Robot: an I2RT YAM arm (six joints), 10 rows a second.
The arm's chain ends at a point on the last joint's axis. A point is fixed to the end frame.
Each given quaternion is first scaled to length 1.
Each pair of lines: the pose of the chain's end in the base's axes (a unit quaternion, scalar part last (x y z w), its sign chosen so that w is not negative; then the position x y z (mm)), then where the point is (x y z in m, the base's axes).
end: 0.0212 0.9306 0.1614 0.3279 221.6 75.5 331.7
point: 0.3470 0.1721 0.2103
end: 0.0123 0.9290 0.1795 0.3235 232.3 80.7 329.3
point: 0.3543 0.1844 0.2103
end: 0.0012 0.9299 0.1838 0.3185 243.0 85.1 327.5
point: 0.3616 0.1919 0.2079
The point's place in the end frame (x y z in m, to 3 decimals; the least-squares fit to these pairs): -0.011 0.045 0.194
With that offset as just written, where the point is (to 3 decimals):
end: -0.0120 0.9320 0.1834 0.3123 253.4 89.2 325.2
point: 0.368 0.198 0.204
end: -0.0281 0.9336 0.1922 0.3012 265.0 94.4 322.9
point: 0.373 0.208 0.200
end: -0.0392 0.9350 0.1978 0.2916 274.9 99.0 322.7
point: 0.378 0.216 0.199
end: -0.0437 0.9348 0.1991 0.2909 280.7 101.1 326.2
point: 0.383 0.219 0.202
